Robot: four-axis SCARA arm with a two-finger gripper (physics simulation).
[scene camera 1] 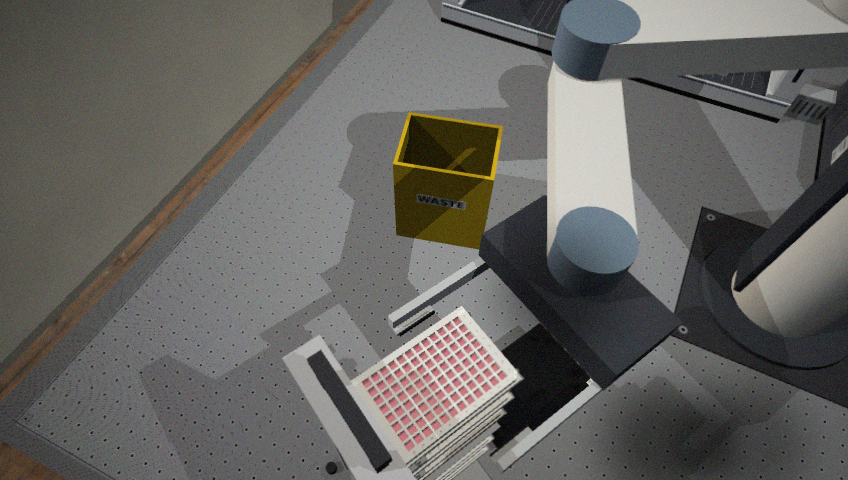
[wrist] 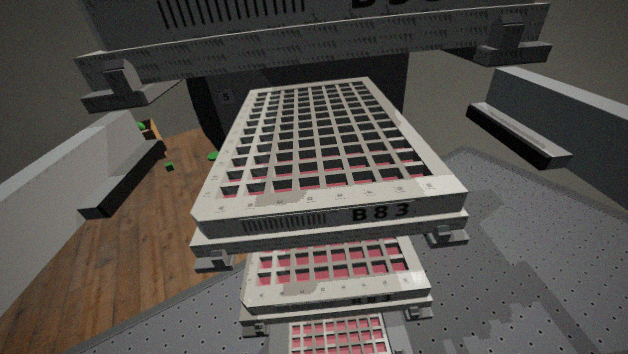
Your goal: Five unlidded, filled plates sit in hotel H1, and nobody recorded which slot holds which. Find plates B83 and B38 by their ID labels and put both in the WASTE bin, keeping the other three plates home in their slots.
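Places are measured from the arm's base along level axes (x ahead, y left, z up), in centimetres.
Pixels of known places: gripper, fingertip midpoint: (scene camera 1: 440,390) (wrist: 313,109); arm's base, origin of the base link: (scene camera 1: 771,302).
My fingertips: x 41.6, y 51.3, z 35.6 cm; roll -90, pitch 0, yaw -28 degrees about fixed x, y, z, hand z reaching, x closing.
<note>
Ahead of a thing's pixels: the offset from my fingertips to its top centre. "spot": to the spot under its first point.
My gripper (scene camera 1: 450,395) (wrist: 313,109) is open and empty, its fingers wide apart on either side of the plate stack. Plate B83 @(dx +0.4, dy +0.7, dz -0.8 cm) (wrist: 325,145) sits level on its slot supports between the fingers, touching neither; its label is readable. The plate above it @(spot: dx -3.6, dy -4.2, dz +3.8 cm) (wrist: 240,22) is cut off, its label partly visible. A plate below (wrist: 335,270) has a label too small to read surely; another plate @(dx +0.4, dy +0.7, dz -16.8 cm) (wrist: 339,335) shows lower. Hotel H1 @(spot: dx +10.1, dy +5.1, dz +8.8 cm) (scene camera 1: 303,356) (wrist: 205,115) holds the stack, with the top plate @(spot: dx +0.1, dy +0.8, dz +4.5 cm) (scene camera 1: 437,380) showing pink wells. The yellow WASTE bin @(dx +17.1, dy -41.5, dz -14.3 cm) (scene camera 1: 410,220) stands behind the stack.
A black pad @(spot: dx -9.1, dy -16.4, dz -28.3 cm) (scene camera 1: 535,380) lies beside the stack, partly under the gripper body (scene camera 1: 571,321). The arm base (scene camera 1: 785,285) is at the right. Grey racks (scene camera 1: 505,29) stand at the top. Green items (wrist: 213,156) lie on the wooden floor (wrist: 115,240).
</note>
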